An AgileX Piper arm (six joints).
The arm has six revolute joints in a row. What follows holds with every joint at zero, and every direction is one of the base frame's. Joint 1 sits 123 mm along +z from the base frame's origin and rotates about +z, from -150 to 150 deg. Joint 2 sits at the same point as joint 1 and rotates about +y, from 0 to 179.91 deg. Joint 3 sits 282.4 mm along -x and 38.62 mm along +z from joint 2 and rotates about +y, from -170 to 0 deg. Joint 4 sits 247.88 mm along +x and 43.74 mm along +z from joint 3 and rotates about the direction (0.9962, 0, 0.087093), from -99.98 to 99.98 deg. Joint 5 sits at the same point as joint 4 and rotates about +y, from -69.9 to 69.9 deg. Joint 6 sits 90.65 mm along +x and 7.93 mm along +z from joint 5 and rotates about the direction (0.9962, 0, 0.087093), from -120 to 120 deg. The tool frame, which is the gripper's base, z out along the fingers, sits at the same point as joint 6; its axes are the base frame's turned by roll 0, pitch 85.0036 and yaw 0 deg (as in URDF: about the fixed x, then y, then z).
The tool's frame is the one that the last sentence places.
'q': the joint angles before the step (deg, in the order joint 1, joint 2, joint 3, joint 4, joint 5, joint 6). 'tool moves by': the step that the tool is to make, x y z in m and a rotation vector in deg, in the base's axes. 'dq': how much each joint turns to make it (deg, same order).
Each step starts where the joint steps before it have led.
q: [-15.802 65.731 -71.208 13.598 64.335 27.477]
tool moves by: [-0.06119 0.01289 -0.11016 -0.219 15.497 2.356]
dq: [-0.001 -10.940 28.735 -2.819 -2.345 -3.400]
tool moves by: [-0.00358 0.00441 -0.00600 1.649 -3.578 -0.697]
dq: [0.001 -2.054 2.894 2.905 -3.820 -0.546]
